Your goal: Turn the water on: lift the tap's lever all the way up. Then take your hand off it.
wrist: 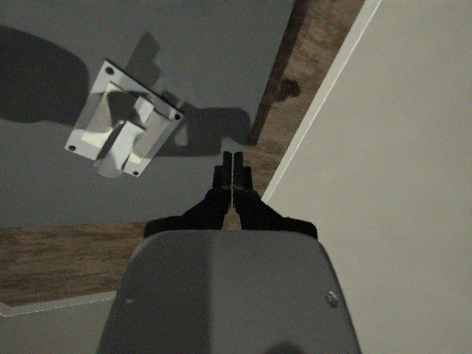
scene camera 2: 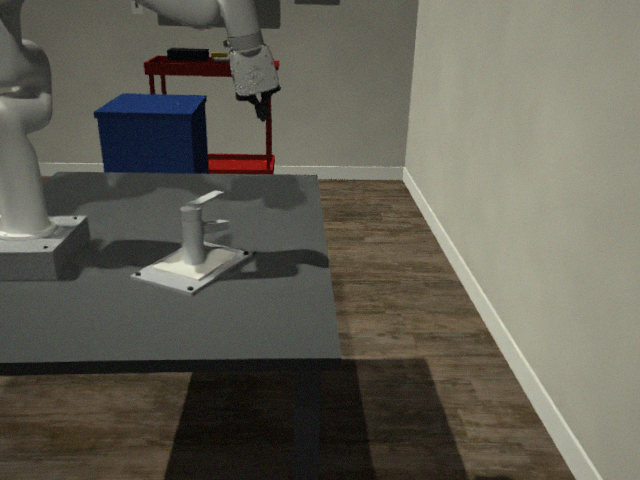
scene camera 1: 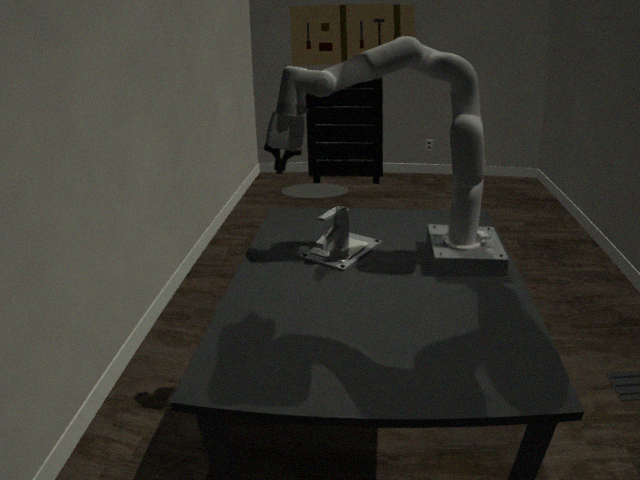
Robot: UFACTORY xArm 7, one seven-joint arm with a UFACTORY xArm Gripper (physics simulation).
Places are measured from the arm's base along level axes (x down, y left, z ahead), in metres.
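Pixels of known places: gripper, fingertip midpoint: (wrist: 232,163) (scene camera 2: 264,119) (scene camera 1: 279,172); arm's base, origin of the base link: (scene camera 2: 27,231) (scene camera 1: 461,242).
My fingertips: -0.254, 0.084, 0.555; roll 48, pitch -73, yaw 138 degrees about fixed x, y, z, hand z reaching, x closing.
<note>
For each thing: its top centre in the pictures, then the offset to it from my fingertips, as dx, dy, dz. "pt": a spot on its surface instead. Level surfaces: height alone.
- grey tap, surface spot: (scene camera 2: 192,235) pt +0.228, -0.179, -0.163
- square light plate, middle of its top: (scene camera 2: 194,262) (wrist: 125,132) (scene camera 1: 342,247) +0.306, -0.155, -0.167
- short spout, middle of its top: (wrist: 131,128) (scene camera 2: 210,218) (scene camera 1: 329,230) +0.219, -0.095, -0.131
- dark grey table, its level: dx +0.319
The grey tap (scene camera 1: 341,236) (scene camera 2: 192,235) stands upright on a square light plate (scene camera 2: 168,280) (wrist: 84,142). Its flat lever (scene camera 1: 329,212) (scene camera 2: 208,197) (wrist: 125,145) sits on top of the body and slopes clearly upward towards its free end, above the short spout (scene camera 2: 216,224) (wrist: 144,109). Whether the lever is at its upper stop cannot be told. My gripper (scene camera 1: 279,169) (scene camera 2: 262,117) (wrist: 232,163) is shut and empty. It hangs well above the tap and off to the side, towards the near wall in the second scene view, and touches nothing.
The tap and the arm's base (scene camera 1: 467,251) stand on a dark grey table (scene camera 1: 361,310) (scene camera 2: 129,320). A pale wall (scene camera 1: 129,129) (scene camera 2: 516,155) runs alongside the table. A blue cabinet (scene camera 2: 149,139) and a red cart (scene camera 2: 217,68) stand behind it; a black drawer cabinet (scene camera 1: 344,134) stands at the back wall.
</note>
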